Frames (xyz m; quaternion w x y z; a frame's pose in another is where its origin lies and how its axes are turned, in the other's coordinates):
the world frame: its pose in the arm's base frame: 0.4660 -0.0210 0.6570 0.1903 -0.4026 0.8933 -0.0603
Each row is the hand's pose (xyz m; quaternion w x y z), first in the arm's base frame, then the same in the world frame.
Working: the arm's base frame: its pose in the world frame: 0.4571 0.5100 0.4245 0.1903 0.4026 -0.8933 0.0603

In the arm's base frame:
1: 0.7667 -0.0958 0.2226 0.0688 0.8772 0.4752 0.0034
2: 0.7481 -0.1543 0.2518 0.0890 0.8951 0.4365 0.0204
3: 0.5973 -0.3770 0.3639 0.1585 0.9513 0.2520 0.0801
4: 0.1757 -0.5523 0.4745 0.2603 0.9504 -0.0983 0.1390
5: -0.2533 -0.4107 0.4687 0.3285 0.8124 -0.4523 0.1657
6: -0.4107 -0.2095 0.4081 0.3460 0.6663 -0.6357 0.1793
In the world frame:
1: 0.0007 -0.1460 0.5132 0.0842 0.1629 0.0805 0.9797
2: 0.0468 -0.1798 0.4765 0.0453 0.1616 0.0493 0.9846
3: 0.2705 -0.2529 0.3046 0.1326 -0.1581 0.0685 -0.9761
4: 0.6227 -0.1054 0.0310 0.4293 -0.1674 0.2499 -0.8516
5: 0.7782 0.2895 -0.1239 0.6786 -0.1661 0.3973 -0.5950
6: 0.7414 0.5495 -0.1202 0.7811 -0.1443 0.4621 -0.3943

